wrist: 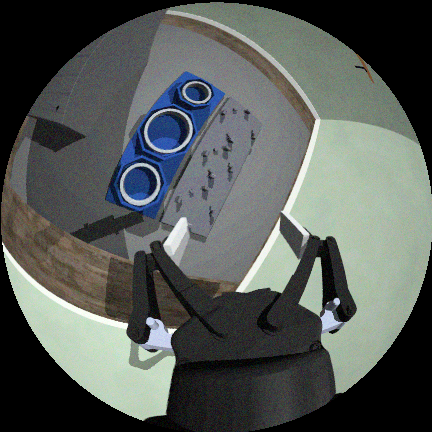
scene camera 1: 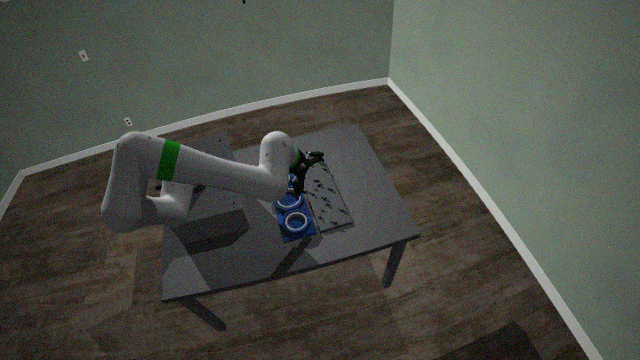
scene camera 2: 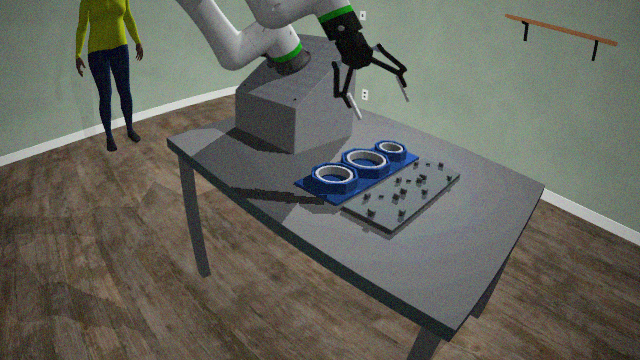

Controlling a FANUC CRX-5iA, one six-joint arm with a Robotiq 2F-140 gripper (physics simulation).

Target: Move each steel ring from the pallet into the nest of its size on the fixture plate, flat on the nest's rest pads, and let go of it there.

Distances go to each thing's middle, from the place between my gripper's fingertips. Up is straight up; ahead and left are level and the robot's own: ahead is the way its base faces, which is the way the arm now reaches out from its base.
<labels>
Right now my hand is 40 mm short of the grey fixture plate [scene camera 2: 387, 218], 130 mm to the right of it and 260 mm above it.
</labels>
